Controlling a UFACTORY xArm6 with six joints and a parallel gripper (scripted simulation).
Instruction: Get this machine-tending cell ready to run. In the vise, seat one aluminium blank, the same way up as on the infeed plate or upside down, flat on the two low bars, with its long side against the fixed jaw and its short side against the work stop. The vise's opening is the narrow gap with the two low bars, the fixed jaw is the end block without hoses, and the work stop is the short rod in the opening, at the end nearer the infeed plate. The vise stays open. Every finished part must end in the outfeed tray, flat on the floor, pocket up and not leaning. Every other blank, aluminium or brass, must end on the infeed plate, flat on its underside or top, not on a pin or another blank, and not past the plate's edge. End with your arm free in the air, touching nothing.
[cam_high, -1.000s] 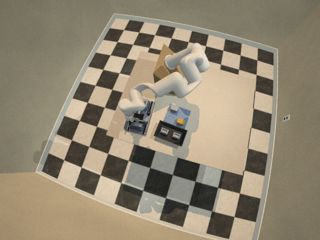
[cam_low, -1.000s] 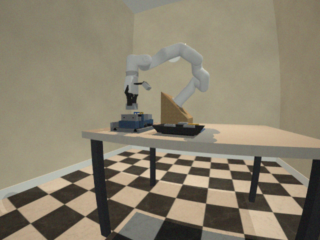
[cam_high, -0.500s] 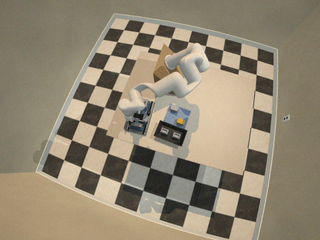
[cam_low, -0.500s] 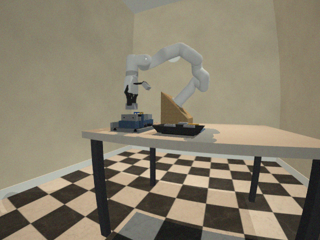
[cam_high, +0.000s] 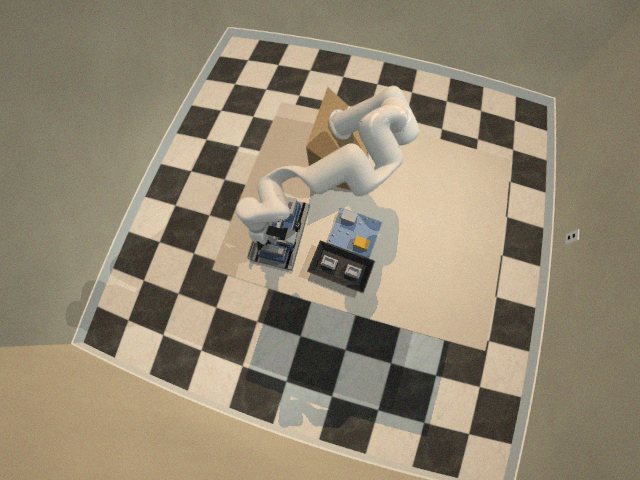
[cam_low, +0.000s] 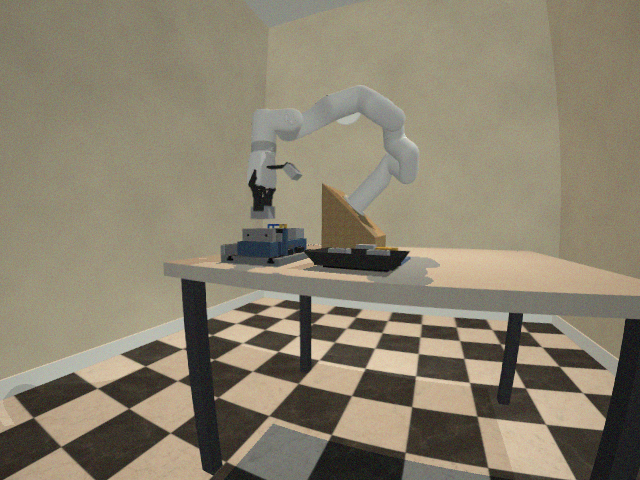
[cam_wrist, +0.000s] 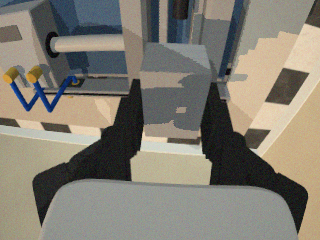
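The fixed jaw lies 90 mm below my hand, 30 mm ahead of it and 10 mm to the left of it. Round my hand: push rod 90 mm below, 90 mm behind; dark work stop rod 80 mm below, 50 mm to the left; vise 130 mm below, 70 mm behind.
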